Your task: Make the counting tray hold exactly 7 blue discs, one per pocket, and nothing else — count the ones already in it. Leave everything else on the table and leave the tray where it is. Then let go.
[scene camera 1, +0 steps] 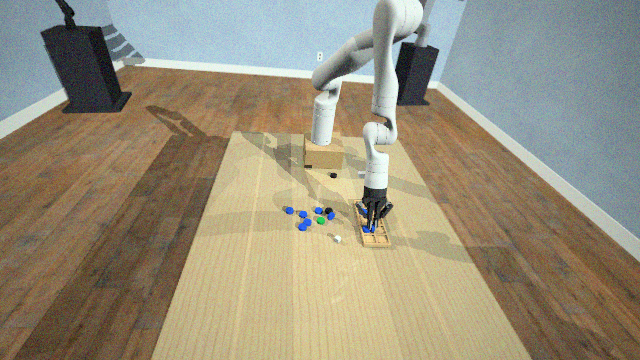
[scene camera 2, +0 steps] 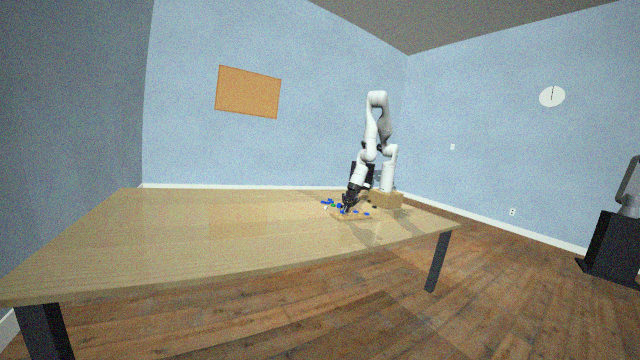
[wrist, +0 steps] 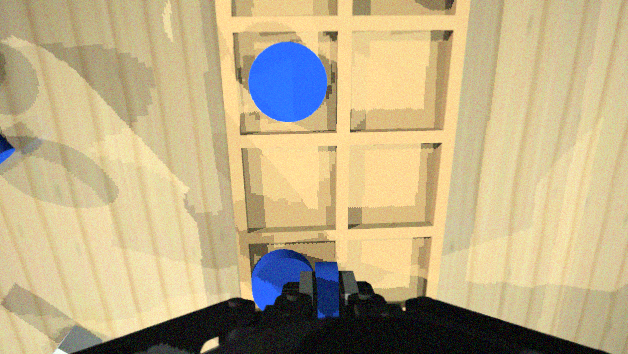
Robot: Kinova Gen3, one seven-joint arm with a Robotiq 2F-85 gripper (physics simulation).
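Observation:
The wooden counting tray (scene camera 1: 377, 245) (scene camera 2: 352, 218) (wrist: 345, 137) has two columns of pockets. My gripper (scene camera 1: 372, 226) (scene camera 2: 346, 211) (wrist: 326, 293) is shut on a blue disc, held on edge at the tray; its height above the pockets is unclear. One blue disc (wrist: 288, 81) lies in a left-column pocket in the wrist view. Another blue disc (wrist: 275, 280) is in the left column two pockets nearer, partly hidden by the fingers. The two pockets between and beside them are bare. A dark round shape (wrist: 436, 4) is cut off at the top. Several loose blue discs (scene camera 1: 303, 214) lie left of the tray.
A green disc (scene camera 1: 321, 220) and a black disc (scene camera 1: 328, 211) lie among the loose blue ones. A white cube (scene camera 1: 337, 239) lies left of the tray's near end. Another black disc (scene camera 1: 333, 175) lies near the arm's wooden base block (scene camera 1: 323, 156).

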